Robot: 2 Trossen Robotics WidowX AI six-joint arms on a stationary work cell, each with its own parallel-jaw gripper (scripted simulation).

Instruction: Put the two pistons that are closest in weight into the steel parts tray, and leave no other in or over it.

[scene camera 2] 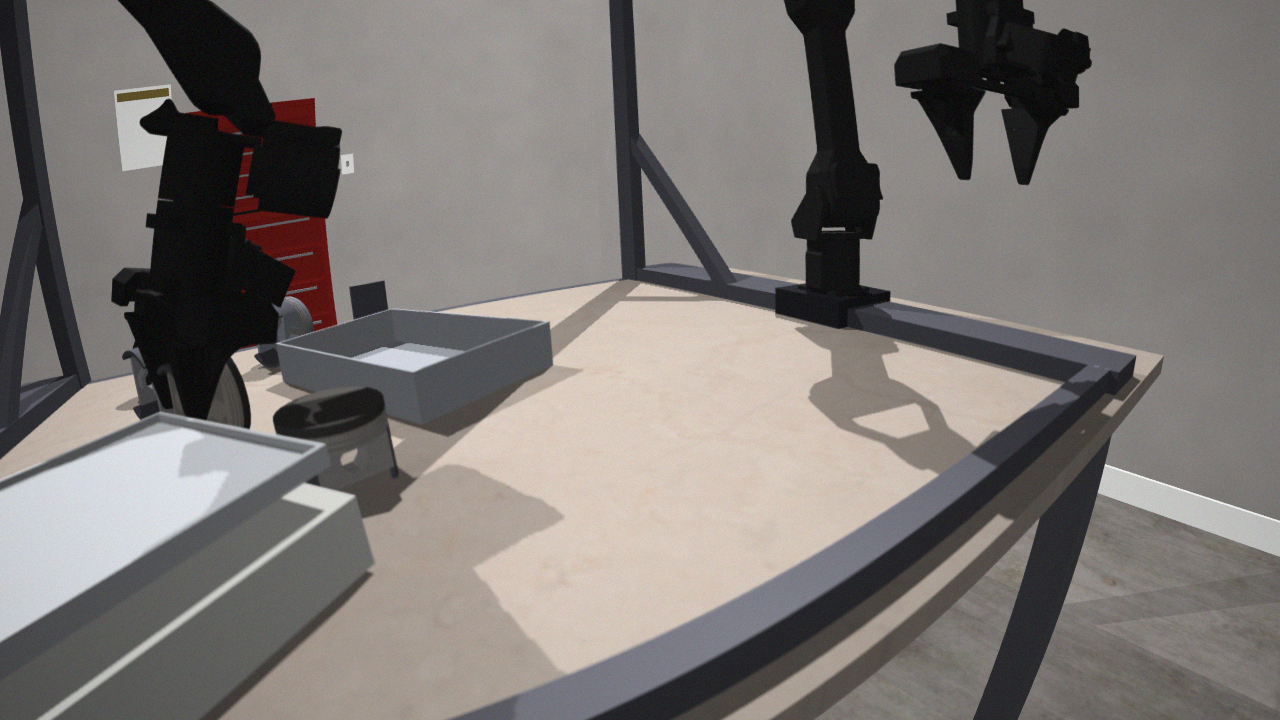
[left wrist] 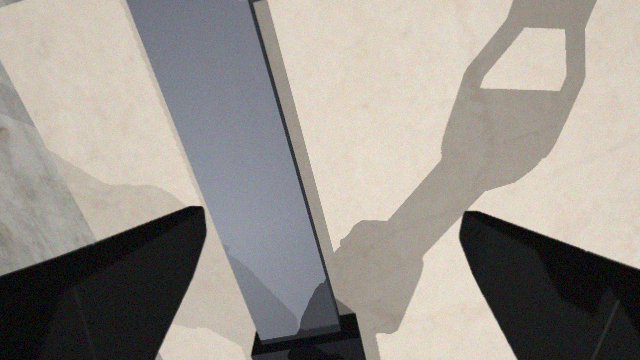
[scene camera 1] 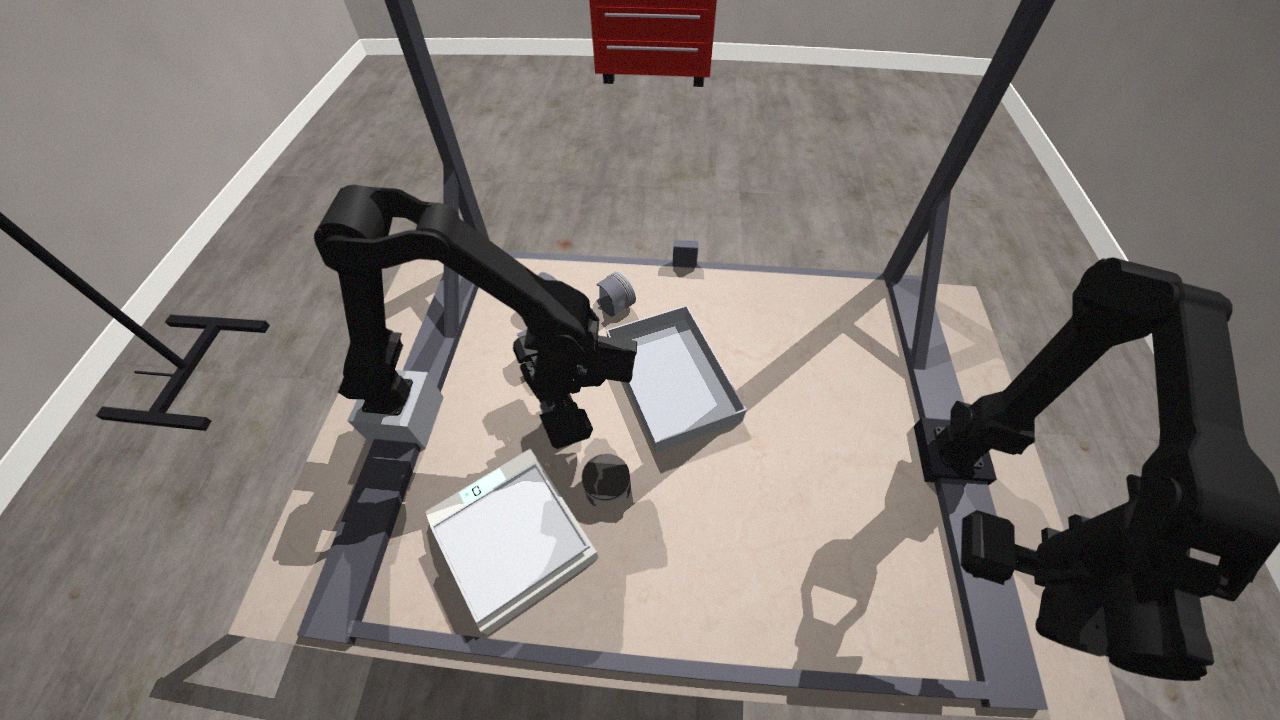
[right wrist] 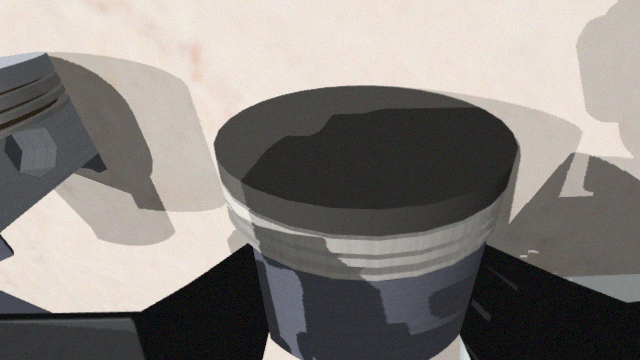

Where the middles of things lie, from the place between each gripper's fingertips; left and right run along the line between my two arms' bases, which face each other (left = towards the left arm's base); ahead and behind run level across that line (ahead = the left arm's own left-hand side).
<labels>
Right now the scale pan [scene camera 2: 94, 525] is 21 cm ahead of my right hand, 2 cm to the right of it and 1 cm below it. Also, from my right hand: scale [scene camera 2: 190, 637]: 21 cm ahead, 2 cm to the right, 3 cm below; steel parts tray [scene camera 2: 507, 350]: 10 cm behind, 20 cm to the left, 5 cm below.
The steel parts tray lies 40 cm to the right of my left hand, 35 cm behind it and 19 cm below it. Round my left hand: scale pan: 61 cm to the right, 15 cm below, 4 cm behind; then scale: 62 cm to the right, 16 cm below, 5 cm behind.
</labels>
